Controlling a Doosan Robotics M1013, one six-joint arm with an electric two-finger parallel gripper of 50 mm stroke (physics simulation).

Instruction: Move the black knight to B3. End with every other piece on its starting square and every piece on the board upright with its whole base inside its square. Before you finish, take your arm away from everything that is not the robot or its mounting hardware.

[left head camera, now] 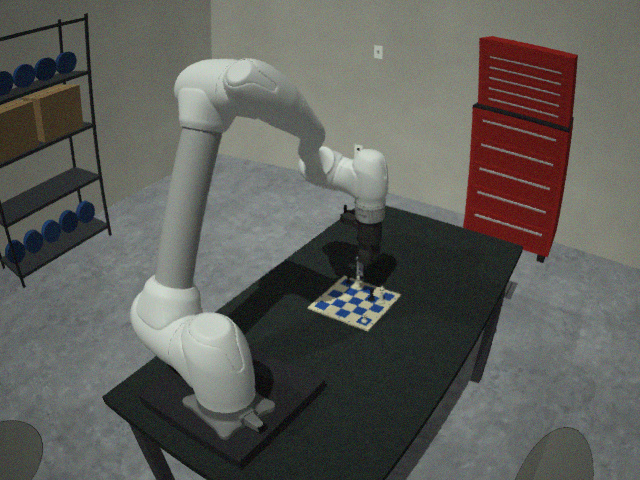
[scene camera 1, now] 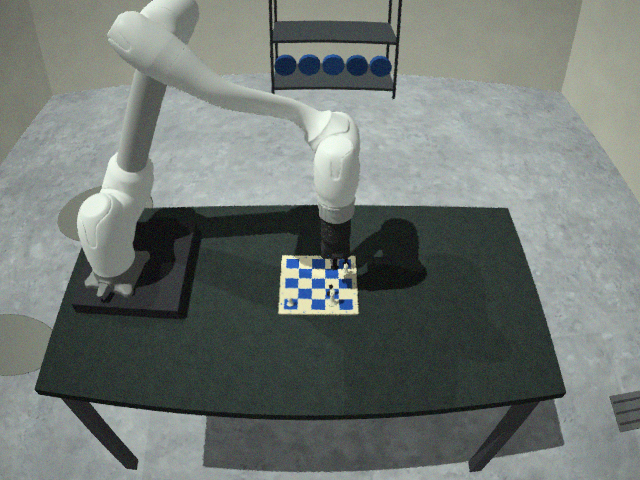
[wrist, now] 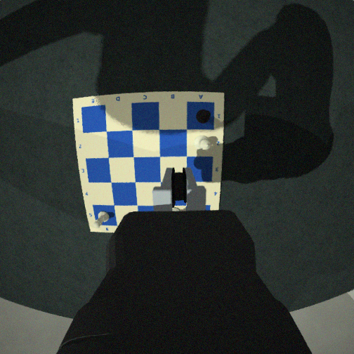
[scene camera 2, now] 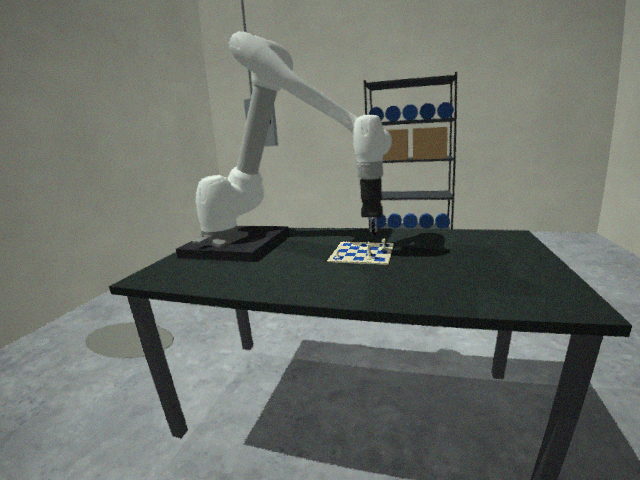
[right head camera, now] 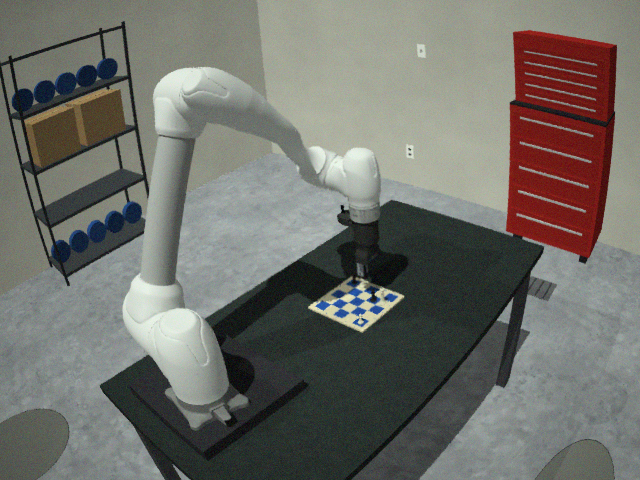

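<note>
My gripper is shut on the black knight, held above the board. In the wrist view the fingers overlap the B3 and B4 area; the knight is hard to make out there. On the board, a black piece is on A1 and a white piece on A2. Another black piece stands near B4, beside a white piece near B5. A small white piece is on E5. The gripper hides part of rows 4 and 5 in the wrist view.
The board lies on a dark table. The arm's mounting plate is at the table's left end in the scene views. A red tool cabinet and a shelf rack stand away from the table.
</note>
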